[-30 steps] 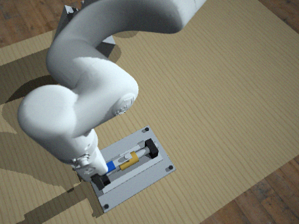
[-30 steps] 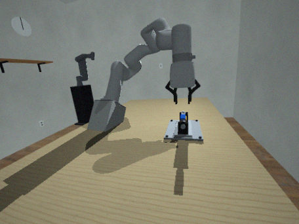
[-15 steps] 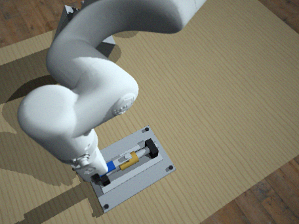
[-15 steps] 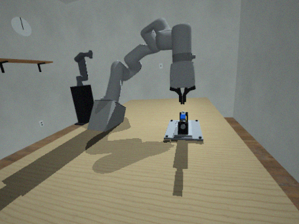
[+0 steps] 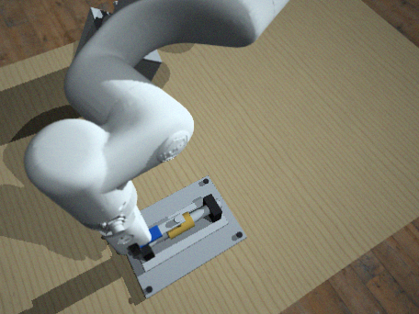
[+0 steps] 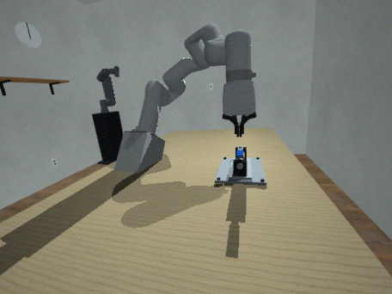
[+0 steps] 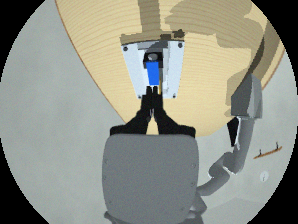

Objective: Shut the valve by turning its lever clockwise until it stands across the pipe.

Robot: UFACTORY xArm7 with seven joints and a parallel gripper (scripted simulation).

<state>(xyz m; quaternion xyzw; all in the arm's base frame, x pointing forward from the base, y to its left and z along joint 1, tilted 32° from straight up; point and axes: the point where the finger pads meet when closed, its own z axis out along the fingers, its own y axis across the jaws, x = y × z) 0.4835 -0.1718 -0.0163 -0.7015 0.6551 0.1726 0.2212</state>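
The lever is 5 cm to the left of my hand and 8 cm below it.
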